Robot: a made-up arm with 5 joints. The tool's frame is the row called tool.
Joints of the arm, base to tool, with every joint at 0 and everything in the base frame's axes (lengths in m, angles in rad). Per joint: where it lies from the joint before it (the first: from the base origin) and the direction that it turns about. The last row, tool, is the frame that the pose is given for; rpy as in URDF.
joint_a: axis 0 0 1 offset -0.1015 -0.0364 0.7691
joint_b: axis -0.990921 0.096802 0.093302 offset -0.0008 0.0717 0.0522
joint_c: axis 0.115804 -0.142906 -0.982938 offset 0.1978 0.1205 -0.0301
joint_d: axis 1 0 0 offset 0.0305 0.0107 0.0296
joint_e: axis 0 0 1 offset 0.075 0.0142 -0.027
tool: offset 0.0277 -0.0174 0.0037 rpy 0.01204 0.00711 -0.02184
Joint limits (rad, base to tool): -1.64..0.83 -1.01..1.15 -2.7..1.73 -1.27..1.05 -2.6..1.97
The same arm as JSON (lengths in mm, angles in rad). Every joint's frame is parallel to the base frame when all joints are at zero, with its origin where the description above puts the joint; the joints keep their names.
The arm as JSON. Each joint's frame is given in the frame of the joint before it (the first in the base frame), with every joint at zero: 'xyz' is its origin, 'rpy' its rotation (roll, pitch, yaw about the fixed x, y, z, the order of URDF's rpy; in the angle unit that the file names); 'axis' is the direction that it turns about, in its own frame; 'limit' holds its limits. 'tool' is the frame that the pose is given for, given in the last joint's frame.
{"units": {"length": "mm", "angle": "rad"}, "joints": [{"name": "joint_a", "type": "revolute", "origin": {"xyz": [-101.5, -36.4, 769.1], "rpy": [0.0, 0.0, 0.0]}, "axis": "+z", "limit": {"lower": -1.64, "upper": 0.83}}, {"name": "joint_b", "type": "revolute", "origin": {"xyz": [-0.8, 71.7, 52.2], "rpy": [0.0, 0.0, 0.0]}, "axis": [-0.990921, 0.096802, 0.093302], "limit": {"lower": -1.01, "upper": 1.15}}, {"name": "joint_c", "type": "revolute", "origin": {"xyz": [197.8, 120.5, -30.1], "rpy": [0.0, 0.0, 0.0]}, "axis": [0.115804, -0.142906, -0.982938], "limit": {"lower": -2.7, "upper": 1.73}}, {"name": "joint_d", "type": "revolute", "origin": {"xyz": [30.5, 10.7, 29.6], "rpy": [0.0, 0.0, 0.0]}, "axis": "+x", "limit": {"lower": -1.27, "upper": 1.05}}, {"name": "joint_e", "type": "revolute", "origin": {"xyz": [75.0, 14.2, -27.0], "rpy": [0.0, 0.0, 0.0]}, "axis": "+z", "limit": {"lower": -2.6, "upper": 1.97}}], "tool": {"origin": {"xyz": [27.7, -17.4, 3.7], "rpy": [0.012, 0.0071, -0.0218]}}}
